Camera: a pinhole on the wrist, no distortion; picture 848 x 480 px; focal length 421.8 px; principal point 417.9 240.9 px. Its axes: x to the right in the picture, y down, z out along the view. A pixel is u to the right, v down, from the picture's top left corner.
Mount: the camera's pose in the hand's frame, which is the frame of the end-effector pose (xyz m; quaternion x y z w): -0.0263 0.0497 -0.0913 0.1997 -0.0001 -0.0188 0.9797
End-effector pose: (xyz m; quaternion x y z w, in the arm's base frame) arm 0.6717 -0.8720 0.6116 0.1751 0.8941 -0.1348 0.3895
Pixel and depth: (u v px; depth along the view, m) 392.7 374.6 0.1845
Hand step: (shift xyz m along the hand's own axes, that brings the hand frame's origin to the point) -0.0366 0.0317 0.1014
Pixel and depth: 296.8 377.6 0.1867
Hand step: -0.0791 0.0343 0.1046
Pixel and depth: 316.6 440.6 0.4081
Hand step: -0.1203 0.0713 0.3606
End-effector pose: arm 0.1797 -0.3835 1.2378 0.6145 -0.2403 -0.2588 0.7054
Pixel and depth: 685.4 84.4 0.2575
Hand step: 0.1314 -0.1449 0.1071
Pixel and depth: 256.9 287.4 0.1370
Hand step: -0.0791 0.0119 0.0411
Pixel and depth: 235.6 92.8 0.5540
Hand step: -0.2770 -0.3371 0.3442
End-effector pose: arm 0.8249 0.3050 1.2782 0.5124 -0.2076 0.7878 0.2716
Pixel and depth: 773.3 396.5 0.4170
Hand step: 0.3273 0.0150 0.3501
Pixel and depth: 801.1 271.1 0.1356
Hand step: 0.0961 0.0010 0.0364
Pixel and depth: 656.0 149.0 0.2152
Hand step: 0.0917 -0.0821 0.0875
